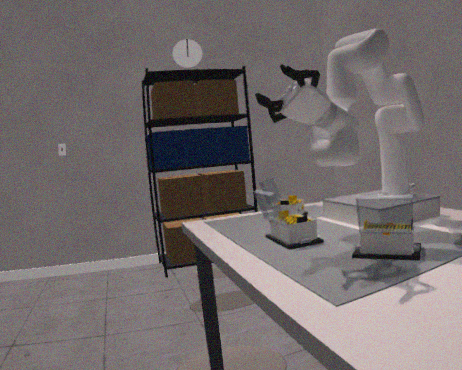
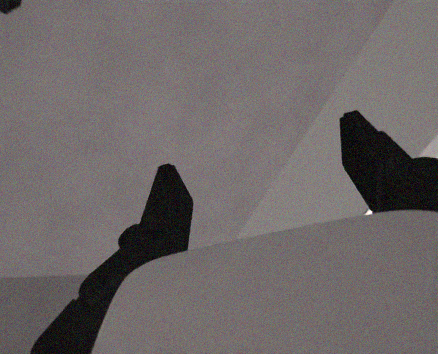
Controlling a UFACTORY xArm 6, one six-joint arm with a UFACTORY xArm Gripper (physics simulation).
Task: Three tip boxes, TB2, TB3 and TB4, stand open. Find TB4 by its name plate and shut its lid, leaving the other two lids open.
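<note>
One tip box with yellow and black contents stands on a dark base near the left of the mat; its clear lid is tipped up and back. A second tip box with a row of yellow tips stands further right, its clear lid upright. A pale shape, cut off at the right edge, may be part of the third box. No name plate is readable, so I cannot tell which is TB4. My gripper is open and empty, high above the table and up left of the boxes, fingers pointing at the wall side.
A grey mat lies on the white table. The arm's base plinth stands behind the boxes. A black shelf rack with brown boxes and a blue bin stands beyond the table against the wall. A round clock hangs above it.
</note>
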